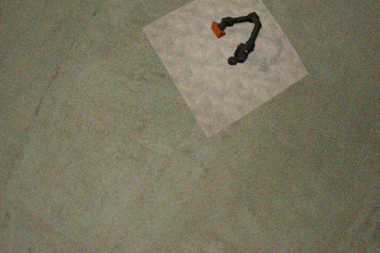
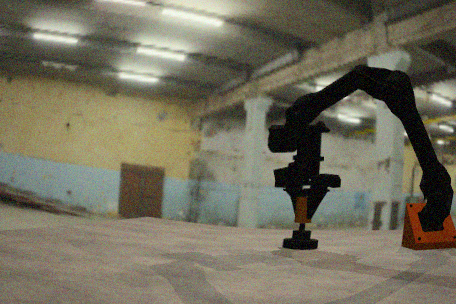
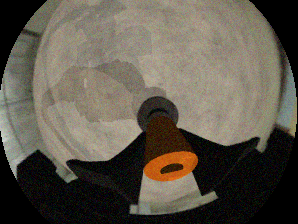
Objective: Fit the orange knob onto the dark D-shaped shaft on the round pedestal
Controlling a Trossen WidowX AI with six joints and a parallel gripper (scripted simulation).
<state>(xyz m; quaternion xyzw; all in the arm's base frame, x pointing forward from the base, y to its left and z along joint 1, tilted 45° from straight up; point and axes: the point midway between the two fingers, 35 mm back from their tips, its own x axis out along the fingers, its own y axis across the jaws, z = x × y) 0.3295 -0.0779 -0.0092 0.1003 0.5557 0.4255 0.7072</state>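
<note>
Right now my gripper tip is 2 cm below the orange knob. Also, from my gripper tip: round dark pedestal (4 cm below).
</note>
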